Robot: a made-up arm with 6 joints.
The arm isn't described. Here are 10 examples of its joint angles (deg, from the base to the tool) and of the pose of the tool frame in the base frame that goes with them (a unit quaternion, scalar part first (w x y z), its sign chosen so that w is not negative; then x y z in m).
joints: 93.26 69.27 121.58 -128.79 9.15 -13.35
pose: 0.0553 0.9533 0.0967 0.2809 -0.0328 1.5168 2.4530
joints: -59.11 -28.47 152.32 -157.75 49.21 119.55
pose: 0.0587 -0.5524 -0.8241 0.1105 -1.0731 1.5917 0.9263
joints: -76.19 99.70 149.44 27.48 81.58 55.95
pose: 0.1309 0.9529 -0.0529 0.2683 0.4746 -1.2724 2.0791
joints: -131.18 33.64 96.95 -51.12 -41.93 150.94
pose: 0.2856 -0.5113 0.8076 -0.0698 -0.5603 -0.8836 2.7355
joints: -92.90 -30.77 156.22 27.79 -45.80 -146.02
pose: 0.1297 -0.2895 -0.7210 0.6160 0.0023 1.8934 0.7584
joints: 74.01 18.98 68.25 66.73 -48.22 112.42
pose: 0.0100 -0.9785 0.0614 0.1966 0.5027 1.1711 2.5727
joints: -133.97 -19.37 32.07 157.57 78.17 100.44
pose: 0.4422 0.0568 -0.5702 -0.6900 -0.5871 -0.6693 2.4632
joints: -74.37 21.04 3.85 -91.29 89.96 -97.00
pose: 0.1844 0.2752 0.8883 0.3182 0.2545 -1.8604 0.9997
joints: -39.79 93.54 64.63 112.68 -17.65 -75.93
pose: 0.8935 -0.3593 0.2443 0.1135 1.8111 -1.5941 -0.0037
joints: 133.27 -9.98 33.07 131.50 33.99 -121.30
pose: 0.2098 -0.2021 0.4867 -0.8236 -0.8847 0.7667 2.5234
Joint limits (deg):
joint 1: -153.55..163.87
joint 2: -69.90..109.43
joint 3: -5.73..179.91
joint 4: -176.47..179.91
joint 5: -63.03..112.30
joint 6: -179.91..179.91
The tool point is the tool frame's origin. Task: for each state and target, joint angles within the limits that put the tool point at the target. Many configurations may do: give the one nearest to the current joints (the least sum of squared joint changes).
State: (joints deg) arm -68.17 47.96 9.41 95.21 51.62 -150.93
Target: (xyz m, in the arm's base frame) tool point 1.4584 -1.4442 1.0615
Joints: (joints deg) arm -50.47 25.17 13.18 95.78 59.84 -150.05
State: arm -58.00 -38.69 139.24 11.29 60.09 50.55
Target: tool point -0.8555 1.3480 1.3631
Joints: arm -53.91 -1.55 154.12 11.46 82.31 48.17
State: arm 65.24 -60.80 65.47 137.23 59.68 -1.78
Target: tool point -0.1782 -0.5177 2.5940
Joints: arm 82.24 -49.56 45.24 146.21 67.38 -1.75
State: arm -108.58 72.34 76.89 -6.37 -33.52 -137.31
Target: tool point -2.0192 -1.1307 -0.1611
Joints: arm -151.03 93.54 62.95 -3.66 -32.78 -137.27
